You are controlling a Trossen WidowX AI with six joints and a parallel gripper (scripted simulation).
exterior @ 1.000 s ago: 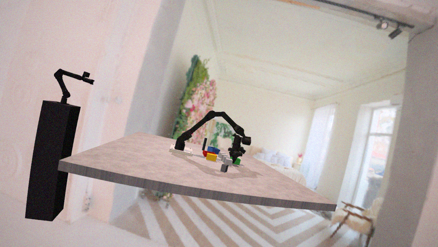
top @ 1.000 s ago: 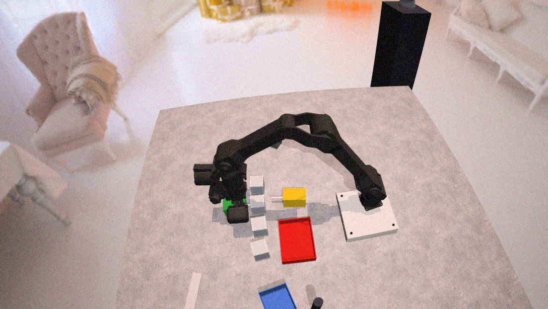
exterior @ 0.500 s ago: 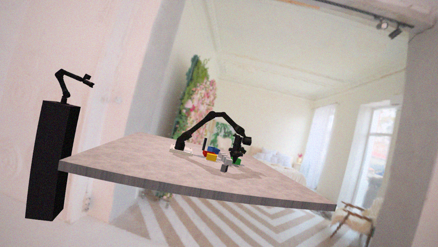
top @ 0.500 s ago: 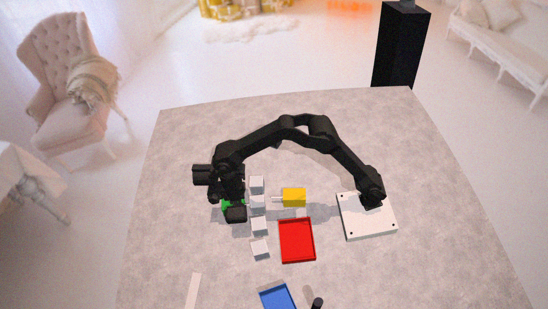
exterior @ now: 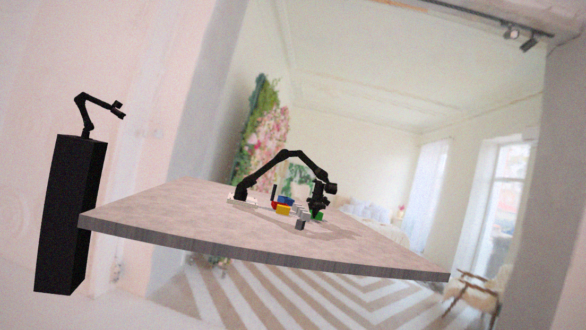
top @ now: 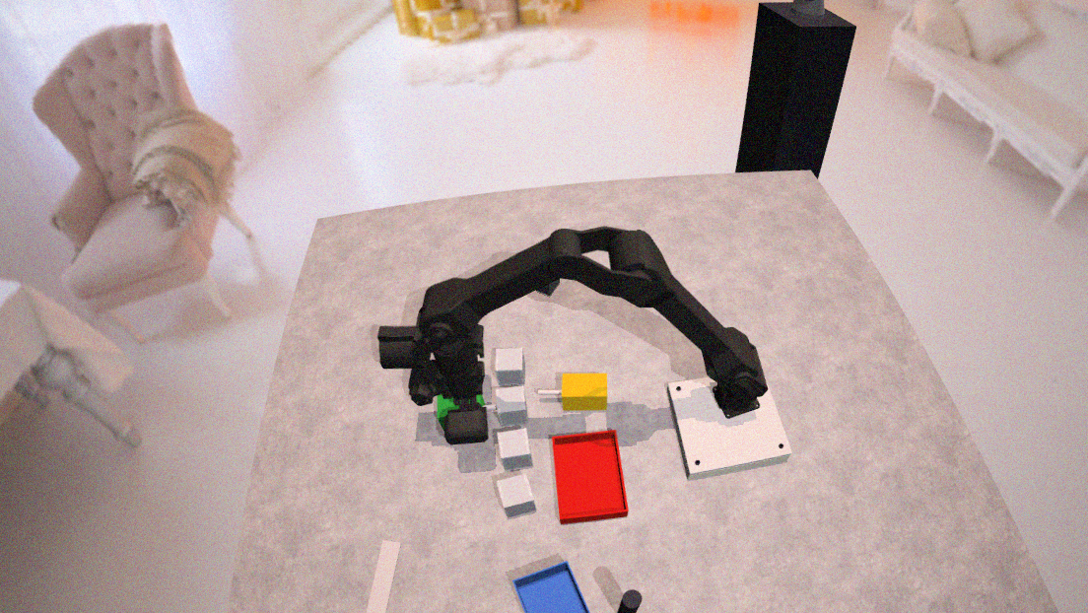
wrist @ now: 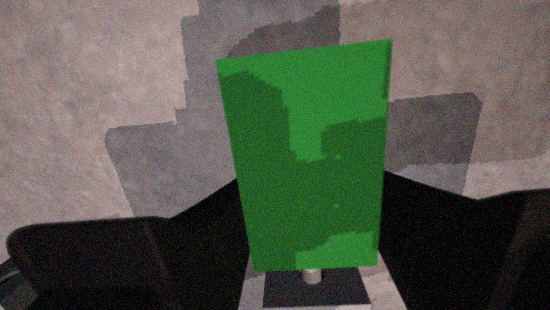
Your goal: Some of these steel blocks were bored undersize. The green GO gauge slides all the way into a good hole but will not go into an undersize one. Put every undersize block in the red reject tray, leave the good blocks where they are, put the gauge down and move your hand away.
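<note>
Right now my gripper tip is 20 mm below the green GO gauge and 10 mm past it. The rest, counted from my gripper tip: red reject tray (160 mm to the left, 150 mm behind); dark cube (250 mm to the right, 190 mm behind, 10 mm above); yellow gauge (160 mm behind, 10 mm to the left, 10 mm above).
</note>
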